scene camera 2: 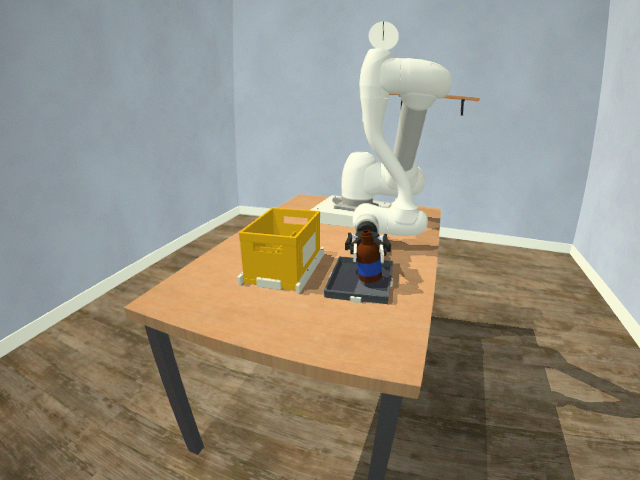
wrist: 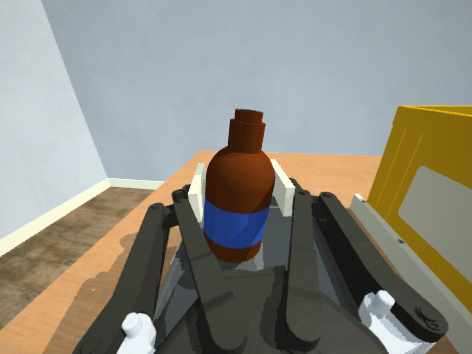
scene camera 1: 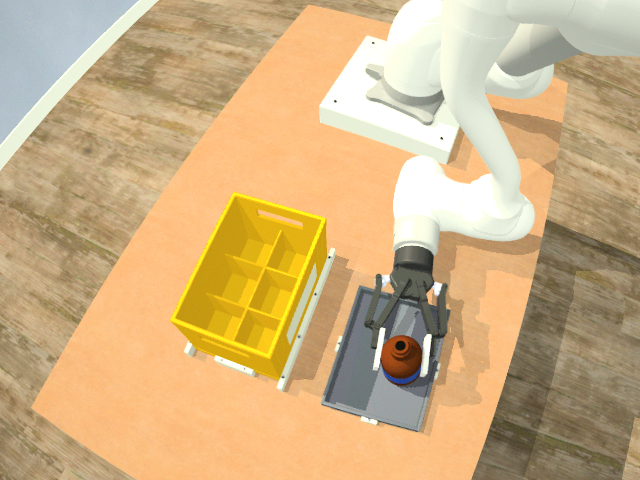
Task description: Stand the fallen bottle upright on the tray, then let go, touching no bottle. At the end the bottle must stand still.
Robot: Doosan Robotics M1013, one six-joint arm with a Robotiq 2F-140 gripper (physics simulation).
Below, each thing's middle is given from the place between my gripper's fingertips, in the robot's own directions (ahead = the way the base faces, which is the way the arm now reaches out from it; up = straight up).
My gripper is now 3 cm past the brown bottle [scene camera 1: 401, 356] and 1 cm to the left of it. From my hand the other things lie so: white rail [scene camera 1: 295, 349] (21 cm to the right, 9 cm below, 3 cm behind).
